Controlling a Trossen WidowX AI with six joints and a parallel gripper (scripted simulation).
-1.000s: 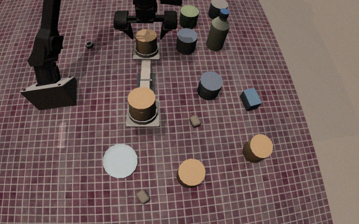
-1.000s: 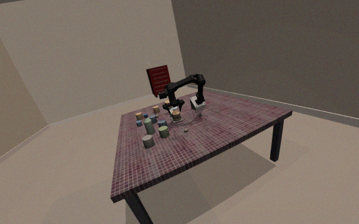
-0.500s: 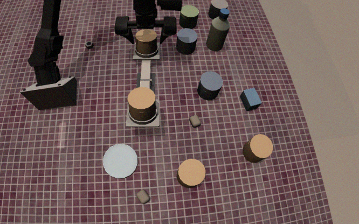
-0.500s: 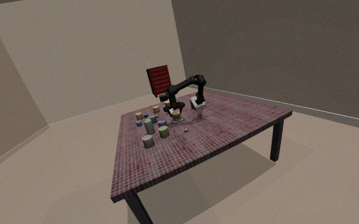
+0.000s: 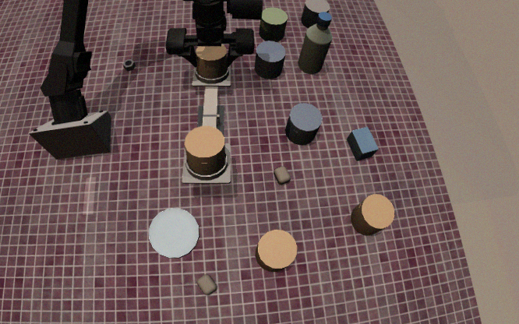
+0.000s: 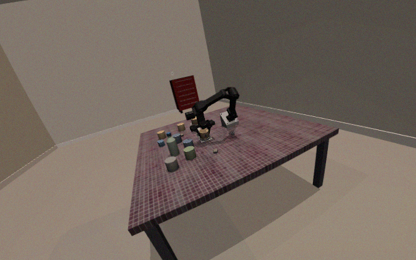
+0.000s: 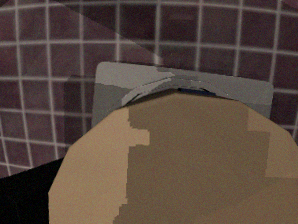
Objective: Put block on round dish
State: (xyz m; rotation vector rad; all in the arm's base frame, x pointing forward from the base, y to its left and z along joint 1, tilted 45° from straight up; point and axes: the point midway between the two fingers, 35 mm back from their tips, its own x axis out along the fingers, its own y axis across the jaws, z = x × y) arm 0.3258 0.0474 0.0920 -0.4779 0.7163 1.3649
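Now: gripper tip 21 cm past the nut, 8 cm to the right of it and 4 cm above it. Round my gripper tip: green cylinder: 18 cm ahead, 15 cm to the left, 1 cm below; then grey block: right at my gripper tip; then bottle: 26 cm ahead, 7 cm above.
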